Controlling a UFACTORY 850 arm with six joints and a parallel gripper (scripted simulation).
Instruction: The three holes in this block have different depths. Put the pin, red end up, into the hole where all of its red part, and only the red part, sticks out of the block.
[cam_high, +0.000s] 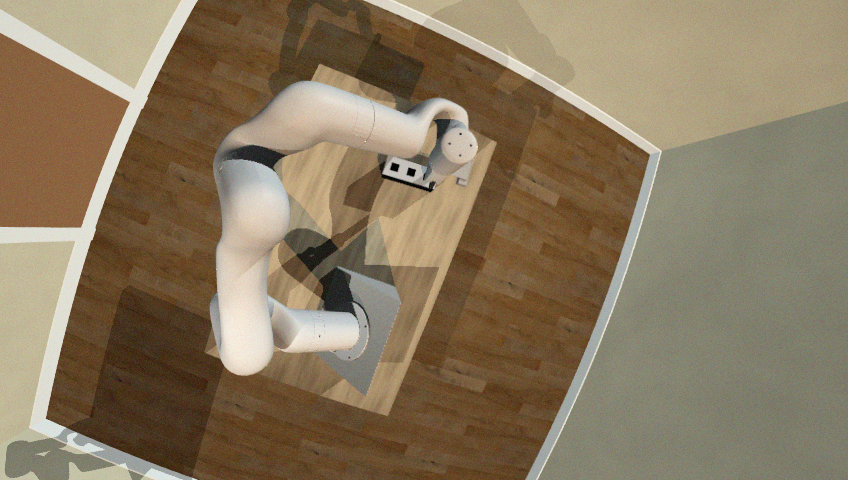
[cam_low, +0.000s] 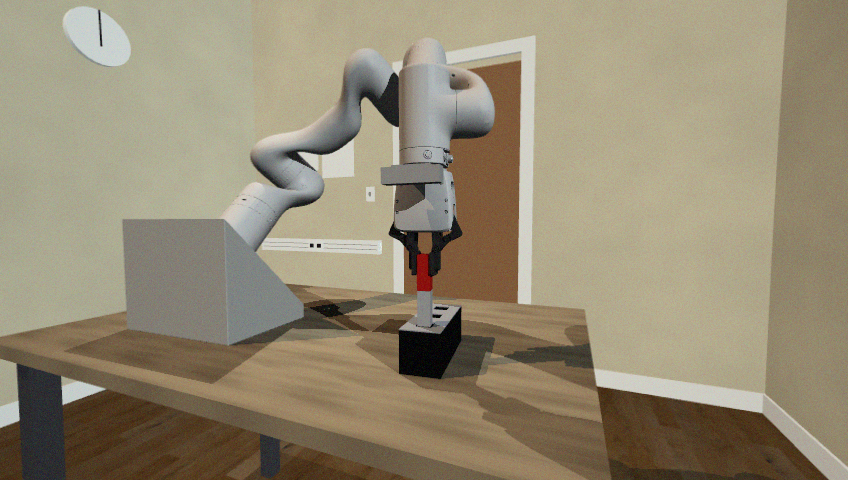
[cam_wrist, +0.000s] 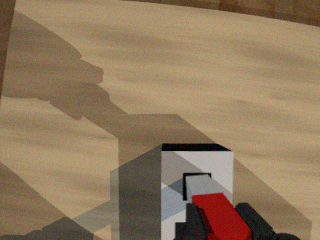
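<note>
My hand is 2 cm above the pin. Also, from my hand: black block: 1 cm behind, 6 cm to the left, 14 cm below.
</note>
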